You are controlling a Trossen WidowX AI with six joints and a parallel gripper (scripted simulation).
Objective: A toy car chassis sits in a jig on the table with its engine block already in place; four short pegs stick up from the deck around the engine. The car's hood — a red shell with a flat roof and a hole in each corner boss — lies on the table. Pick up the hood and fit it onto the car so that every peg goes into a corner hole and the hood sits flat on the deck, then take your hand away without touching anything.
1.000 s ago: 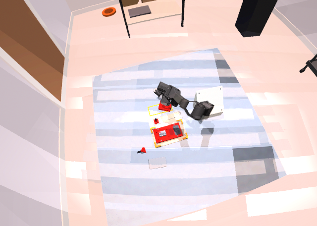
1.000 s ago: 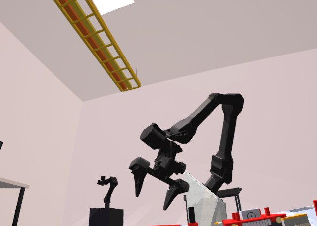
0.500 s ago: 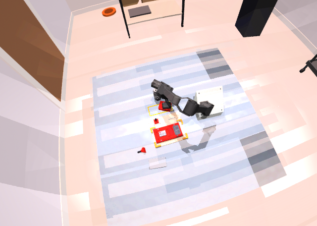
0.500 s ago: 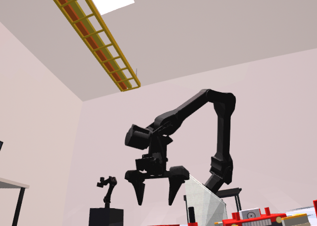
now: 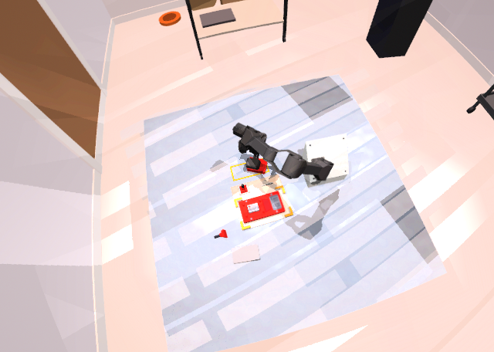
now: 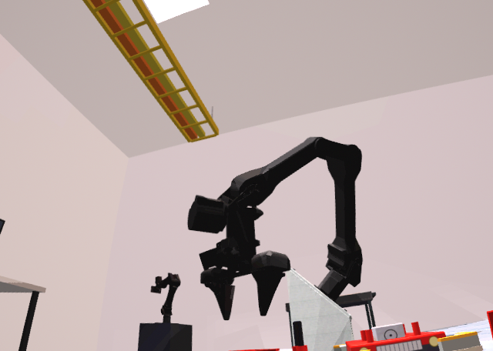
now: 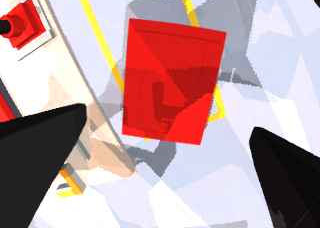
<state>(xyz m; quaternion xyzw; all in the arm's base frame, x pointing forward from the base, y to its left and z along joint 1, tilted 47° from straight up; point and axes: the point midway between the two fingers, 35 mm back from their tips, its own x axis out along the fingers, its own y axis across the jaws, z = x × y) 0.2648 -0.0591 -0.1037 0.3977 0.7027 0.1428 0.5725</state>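
Now: the red hood 6 cm below my gripper tip. Also, from my gripper tip: grey engine block 23 cm to the left, 6 cm below, 6 cm ahead; jig 20 cm to the left, 7 cm below, 2 cm ahead.
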